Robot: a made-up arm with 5 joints.
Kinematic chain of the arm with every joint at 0, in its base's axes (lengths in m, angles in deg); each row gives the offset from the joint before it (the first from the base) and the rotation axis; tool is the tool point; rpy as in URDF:
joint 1: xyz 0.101 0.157 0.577 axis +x
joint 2: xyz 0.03 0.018 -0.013 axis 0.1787 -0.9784 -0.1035
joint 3: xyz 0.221 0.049 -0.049 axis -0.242 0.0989 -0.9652
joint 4: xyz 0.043 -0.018 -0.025 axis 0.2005 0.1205 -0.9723
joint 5: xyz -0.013 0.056 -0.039 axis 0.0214 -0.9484 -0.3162
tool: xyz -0.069 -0.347 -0.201 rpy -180 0 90
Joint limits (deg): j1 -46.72..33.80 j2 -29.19..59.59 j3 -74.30..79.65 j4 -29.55..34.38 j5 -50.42..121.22
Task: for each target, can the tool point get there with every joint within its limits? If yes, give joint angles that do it. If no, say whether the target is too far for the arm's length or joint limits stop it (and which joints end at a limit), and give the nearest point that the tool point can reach.
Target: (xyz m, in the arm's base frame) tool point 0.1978 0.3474 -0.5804
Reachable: no: too far | nearest point 0.3302 0.2502 0.0103 | short by 0.613 m
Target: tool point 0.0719 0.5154 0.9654
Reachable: no: joint limits stop it (at a limit: joint 1, joint 2, joint 3, joint 4, joint 5) | nearest point 0.2587 0.4430 0.6098 | short by 0.408 m
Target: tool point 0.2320 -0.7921 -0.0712
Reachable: no: too far | nearest point 0.3100 -0.2809 0.2246 | short by 0.596 m
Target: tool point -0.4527 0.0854 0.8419
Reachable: no: joint limits stop it (at a limit: joint 1, joint 2, joint 3) | nearest point -0.0599 0.0437 0.6204 | short by 0.453 m
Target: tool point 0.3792 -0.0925 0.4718
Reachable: yes | joints -36.41 43.91 0.40 23.70 -9.74
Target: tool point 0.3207 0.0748 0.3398
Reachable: yes | joints 9.41 49.18 10.02 23.08 -31.69
